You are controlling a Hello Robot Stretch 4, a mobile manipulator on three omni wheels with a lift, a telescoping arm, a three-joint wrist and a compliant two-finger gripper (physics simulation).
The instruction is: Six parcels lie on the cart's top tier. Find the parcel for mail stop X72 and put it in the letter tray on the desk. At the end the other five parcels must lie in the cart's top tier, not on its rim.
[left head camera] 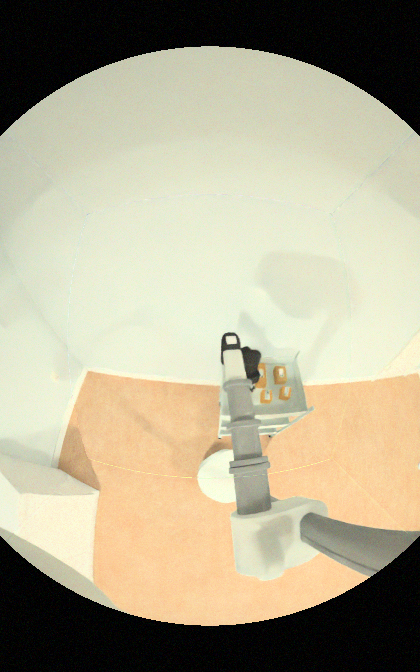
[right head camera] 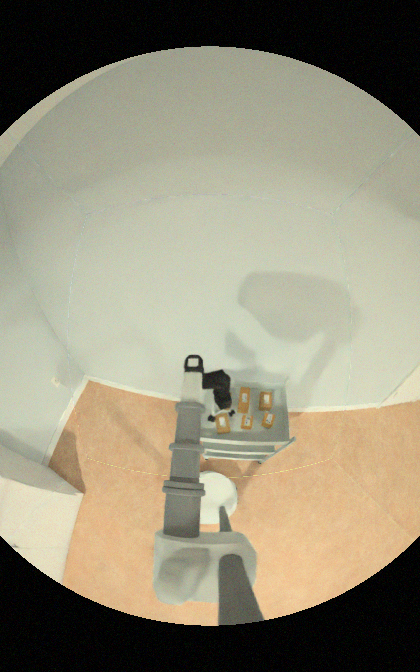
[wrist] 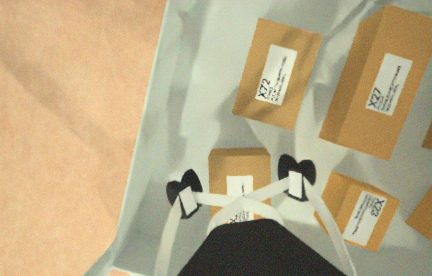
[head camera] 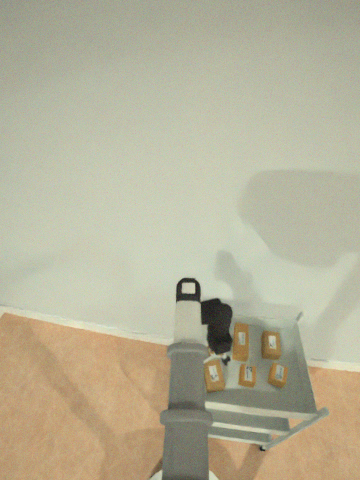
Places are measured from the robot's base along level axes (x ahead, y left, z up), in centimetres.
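Where they show: gripper, fingertip midpoint: [wrist: 239, 177] [head camera: 211, 366].
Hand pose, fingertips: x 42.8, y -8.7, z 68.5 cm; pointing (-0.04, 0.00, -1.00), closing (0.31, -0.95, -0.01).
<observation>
Things, the pixels of their centre, and the offset from my fingertips. "spot": a spot on its surface instead.
- X72 parcel, body centre: [wrist: 272, 78] dx +10.0, dy -1.9, dz -2.5 cm
- different parcel, body centre: [wrist: 239, 192] [head camera: 213, 375] dx -2.4, dy -0.5, dz -2.5 cm
- larger X27 parcel, body centre: [wrist: 373, 87] [head camera: 240, 341] dx +10.5, dy -12.0, dz -2.4 cm
- X23 parcel, body centre: [wrist: 352, 208] [head camera: 247, 375] dx -2.2, dy -12.5, dz -2.5 cm
- cart's handle, surface spot: [head camera: 297, 427] spot: dx -15.3, dy -31.4, dz -16.9 cm
The X72 parcel [wrist: 278, 75] lies flat in the cart's top tier [head camera: 260, 410] [right head camera: 245, 440] [wrist: 150, 115], label up; in the head view the wrist covers its place. My gripper [right head camera: 221, 415] [wrist: 239, 177] is open and empty. Its fingertips stand apart over a different parcel [head camera: 214, 377] [right head camera: 223, 424] [wrist: 240, 162], whose label is partly covered by the fingers. X72 lies beyond that parcel, above the fingertips in the wrist view. The larger X27 parcel [wrist: 378, 85] is right of X72. The X23 parcel [wrist: 359, 212] is right of the fingers. The letter tray does not show.
Two more parcels [head camera: 271, 345] [head camera: 278, 375] lie at the tier's right side. The cart's handle [head camera: 297, 427] juts out at the front right. A wall [head camera: 150, 200] stands behind the cart. A pale block [left head camera: 60, 520] stands at lower left. My arm [head camera: 186, 400] reaches past the cart's left side.
</observation>
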